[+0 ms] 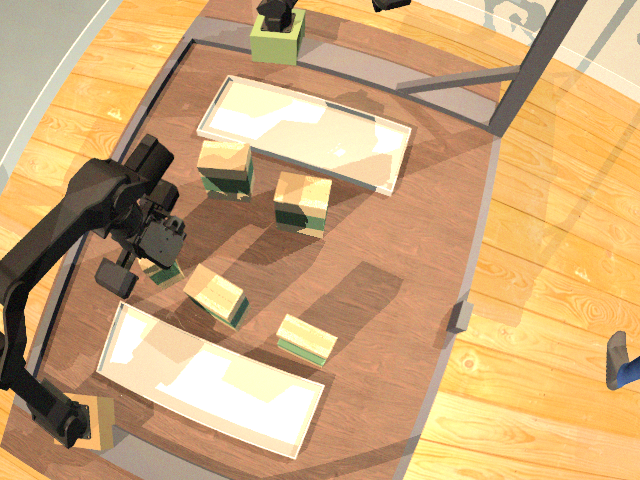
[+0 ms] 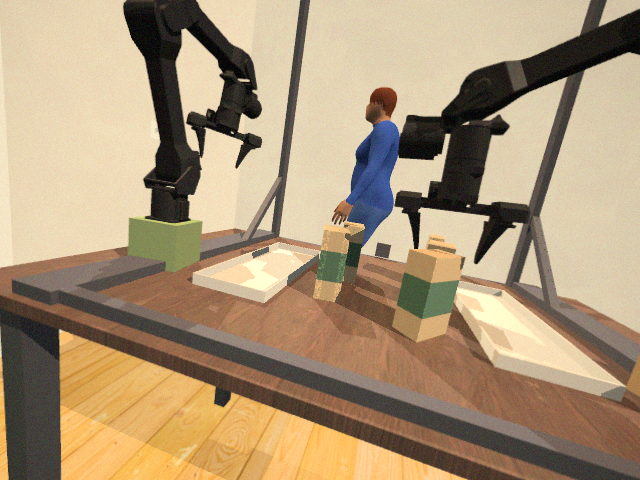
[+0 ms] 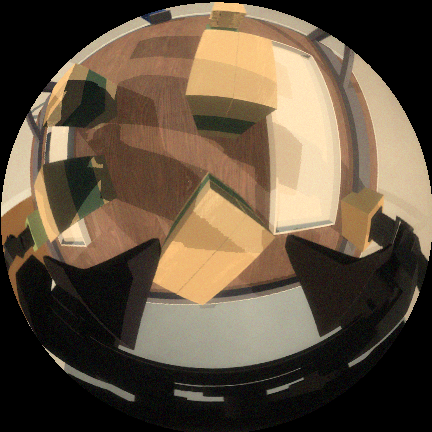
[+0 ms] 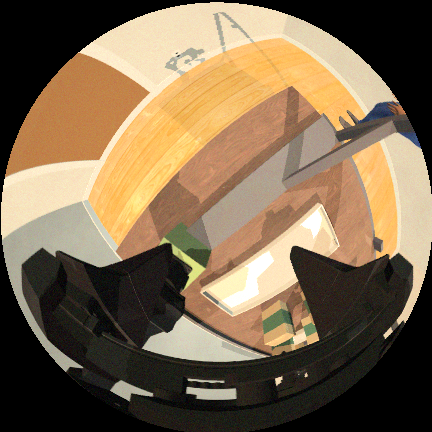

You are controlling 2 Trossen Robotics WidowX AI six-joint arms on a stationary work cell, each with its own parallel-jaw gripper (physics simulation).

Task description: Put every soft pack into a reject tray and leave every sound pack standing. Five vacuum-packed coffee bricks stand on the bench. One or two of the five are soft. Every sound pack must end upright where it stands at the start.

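Places are measured from the left arm's base along level axes (x right, y ahead, z up), in centimetres.
Pixels of known places: left gripper, between the fingertips: [image 2: 444, 258] [image 3: 224, 243]; right gripper, between the fingertips: [image 2: 219, 163] [image 4: 234, 251]; left arm's base, origin of its link: [image 1: 75, 420] [image 3: 375, 223]; right arm's base, origin of its link: [image 1: 278, 22] [image 2: 168, 219] [image 3: 29, 235] [image 4: 172, 267].
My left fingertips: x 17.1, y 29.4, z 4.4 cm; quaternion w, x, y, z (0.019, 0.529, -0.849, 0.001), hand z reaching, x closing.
Observation:
For each thing: its middle in the pictures, then the offset to it from my left fingertips.
- second pack, middle of its body: [image 3: 215, 59] [image 1: 217, 285] [image 2: 434, 247] dx +12.0, dy -5.3, dz -0.2 cm
- lower tray, middle of its body: [image 1: 201, 382] [image 3: 306, 115] [image 2: 500, 316] dx +6.5, dy -20.2, dz -12.1 cm
- upper tray, middle of its body: [image 1: 303, 128] [image 2: 273, 263] [image 4: 273, 271] [image 3: 56, 165] dx +26.3, dy +27.9, dz -12.1 cm
- green block, middle of its body: [image 1: 278, 35] [image 4: 179, 256] [image 2: 167, 241] [image 3: 37, 228] dx +21.5, dy +51.4, dz -8.4 cm
- tan block, middle of its body: [image 1: 84, 420] [image 3: 363, 216] dx -17.1, dy -29.4, dz -8.8 cm
Five tan coffee packs with green bands stand upright on the bench. One [image 1: 164, 275] [image 2: 426, 297] [image 3: 215, 250] is below my left gripper [image 2: 447, 254] [image 3: 224, 243], which is open and empty, its fingertips near the pack's top level. A second pack [image 1: 217, 293] [image 3: 232, 70] and a third [image 1: 307, 335] [image 3: 227, 17] stand near the lower tray [image 1: 175, 356] [image 2: 532, 335] [image 3: 310, 140]. Two more packs, one [image 1: 224, 160] [image 2: 331, 263] and another [image 1: 302, 198] [image 2: 353, 258], stand by the upper tray [image 1: 305, 129] [image 2: 248, 276] [image 4: 270, 282]. Both trays are empty. My right gripper [image 2: 219, 160] [image 4: 234, 251] is open, high up.
A green block [image 1: 273, 46] [image 2: 164, 242] carries the right arm, and a tan block [image 1: 100, 423] [image 3: 357, 217] the left. Dark frame posts [image 1: 540, 67] [image 2: 293, 118] rise at the bench edges. A person in blue [image 2: 377, 160] stands beyond the bench.

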